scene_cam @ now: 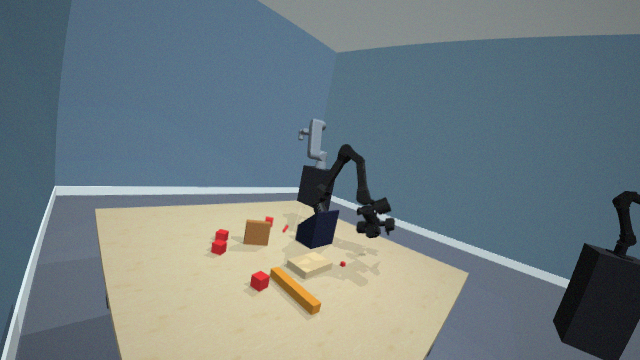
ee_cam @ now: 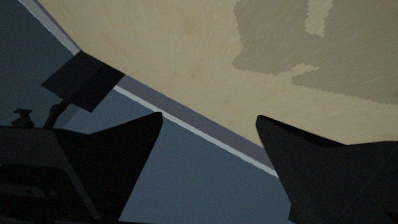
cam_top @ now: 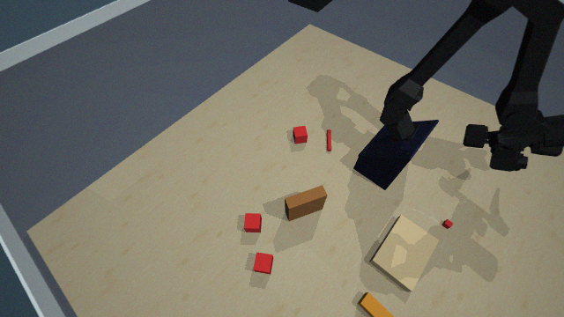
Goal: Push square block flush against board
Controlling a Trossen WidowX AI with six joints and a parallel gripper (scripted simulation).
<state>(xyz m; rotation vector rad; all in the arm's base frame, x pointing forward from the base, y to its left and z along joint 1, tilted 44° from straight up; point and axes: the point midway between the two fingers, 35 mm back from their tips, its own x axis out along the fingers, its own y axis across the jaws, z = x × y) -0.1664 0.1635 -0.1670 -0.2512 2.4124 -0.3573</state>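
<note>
Now: the brown block 490 mm ahead of my gripper tip, 350 mm to the right of it and 40 mm below it. Also, from my gripper tip: cream board 430 mm ahead, 90 mm to the right, 80 mm below; then small red cube 290 mm ahead, 80 mm below, 20 mm to the right; then small red stick 420 mm to the right, 240 mm ahead, 80 mm below.
</note>
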